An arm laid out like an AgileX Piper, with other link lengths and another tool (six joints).
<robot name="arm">
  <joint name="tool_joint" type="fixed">
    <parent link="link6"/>
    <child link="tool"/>
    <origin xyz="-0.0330 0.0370 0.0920" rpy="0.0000 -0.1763 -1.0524"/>
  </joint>
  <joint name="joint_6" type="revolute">
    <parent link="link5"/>
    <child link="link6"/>
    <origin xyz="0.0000 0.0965 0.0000" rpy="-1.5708 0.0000 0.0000"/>
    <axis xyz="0 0 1"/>
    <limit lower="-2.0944" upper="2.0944"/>
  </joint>
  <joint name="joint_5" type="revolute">
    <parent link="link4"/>
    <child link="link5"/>
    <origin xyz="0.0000 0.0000 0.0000" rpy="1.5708 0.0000 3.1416"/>
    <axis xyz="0 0 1"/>
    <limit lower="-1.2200" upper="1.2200"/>
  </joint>
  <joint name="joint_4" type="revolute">
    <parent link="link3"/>
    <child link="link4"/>
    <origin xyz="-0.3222 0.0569 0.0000" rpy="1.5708 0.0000 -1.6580"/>
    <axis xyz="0 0 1"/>
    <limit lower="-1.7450" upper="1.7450"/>
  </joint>
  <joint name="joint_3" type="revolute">
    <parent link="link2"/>
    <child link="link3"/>
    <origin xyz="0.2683 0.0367 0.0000" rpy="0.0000 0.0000 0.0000"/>
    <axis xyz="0 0 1"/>
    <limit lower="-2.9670" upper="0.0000"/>
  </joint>
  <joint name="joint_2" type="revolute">
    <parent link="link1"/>
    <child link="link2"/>
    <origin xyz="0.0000 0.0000 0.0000" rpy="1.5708 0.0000 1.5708"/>
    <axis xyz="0 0 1"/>
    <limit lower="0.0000" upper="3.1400"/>
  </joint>
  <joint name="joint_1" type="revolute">
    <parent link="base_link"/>
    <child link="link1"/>
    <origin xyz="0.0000 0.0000 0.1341" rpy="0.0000 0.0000 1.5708"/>
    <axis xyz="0 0 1"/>
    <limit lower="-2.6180" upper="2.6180"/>
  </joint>
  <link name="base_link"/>
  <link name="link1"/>
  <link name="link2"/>
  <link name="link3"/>
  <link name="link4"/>
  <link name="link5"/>
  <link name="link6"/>
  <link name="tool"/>
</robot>
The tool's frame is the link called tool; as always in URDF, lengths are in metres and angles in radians.
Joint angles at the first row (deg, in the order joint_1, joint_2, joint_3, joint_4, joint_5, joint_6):
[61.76 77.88 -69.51 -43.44 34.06 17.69]
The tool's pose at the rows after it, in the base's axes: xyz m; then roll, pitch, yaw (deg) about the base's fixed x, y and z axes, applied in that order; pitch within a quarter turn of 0, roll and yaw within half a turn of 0:
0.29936 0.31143 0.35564 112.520 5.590 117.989
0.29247 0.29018 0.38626 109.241 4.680 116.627
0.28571 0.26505 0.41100 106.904 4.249 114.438
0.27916 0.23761 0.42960 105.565 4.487 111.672
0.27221 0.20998 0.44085 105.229 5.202 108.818
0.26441 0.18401 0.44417 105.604 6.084 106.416
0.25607 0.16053 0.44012 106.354 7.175 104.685
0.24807 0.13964 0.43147 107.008 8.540 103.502
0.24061 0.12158 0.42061 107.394 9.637 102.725
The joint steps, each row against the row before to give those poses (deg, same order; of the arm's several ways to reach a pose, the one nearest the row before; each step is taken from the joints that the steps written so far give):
[0.00 -4.65 -0.04 -0.11 0.52 -0.72]
[0.00 -4.39 -0.02 -1.00 1.55 -0.19]
[0.00 -4.05 0.00 -1.21 2.67 -0.10]
[0.00 -3.65 0.00 -1.15 3.64 -0.50]
[0.01 -3.39 0.39 -0.80 4.05 -0.93]
[-0.01 -3.49 1.31 -0.39 3.69 -1.06]
[0.00 -3.77 2.47 -0.13 2.97 -1.08]
[0.00 -3.99 3.35 -0.23 2.17 -1.07]
[0.01 -4.07 3.75 -0.28 1.39 -0.76]

